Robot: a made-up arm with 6 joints.
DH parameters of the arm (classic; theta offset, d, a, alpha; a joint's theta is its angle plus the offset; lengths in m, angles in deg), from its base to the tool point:
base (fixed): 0 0 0 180
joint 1: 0 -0.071 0.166 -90
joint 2: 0 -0.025 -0.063 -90
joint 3: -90 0.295 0.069 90
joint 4: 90 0.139 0.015 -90
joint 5: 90 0.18 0.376 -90
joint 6: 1.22 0 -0.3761 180
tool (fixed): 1.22 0.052 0 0
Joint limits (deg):
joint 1: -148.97..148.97
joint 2: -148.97..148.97
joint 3: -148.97..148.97
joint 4: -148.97..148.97
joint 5: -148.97..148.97
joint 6: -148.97..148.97
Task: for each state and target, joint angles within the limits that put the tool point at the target. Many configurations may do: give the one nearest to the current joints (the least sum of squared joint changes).
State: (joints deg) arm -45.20 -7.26 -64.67 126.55 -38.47 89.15
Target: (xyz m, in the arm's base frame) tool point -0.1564 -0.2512 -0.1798
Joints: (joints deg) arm -31.58 -2.06 -79.96 148.97 -45.07 89.30
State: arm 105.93 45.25 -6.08 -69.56 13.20 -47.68
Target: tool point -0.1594 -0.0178 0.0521
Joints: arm 80.60 73.07 -22.62 -75.82 -0.36 -64.20
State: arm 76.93 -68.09 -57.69 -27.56 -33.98 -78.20
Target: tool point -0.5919 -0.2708 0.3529
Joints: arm 117.23 -72.56 -44.81 -33.42 -27.87 -101.54
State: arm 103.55 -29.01 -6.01 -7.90 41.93 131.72
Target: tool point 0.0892 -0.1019 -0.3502
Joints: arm 97.30 -20.56 -8.29 17.72 71.91 147.57
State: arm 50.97 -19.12 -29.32 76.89 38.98 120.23
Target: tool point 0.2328 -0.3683 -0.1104
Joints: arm 54.87 11.32 -34.24 61.03 20.91 94.70
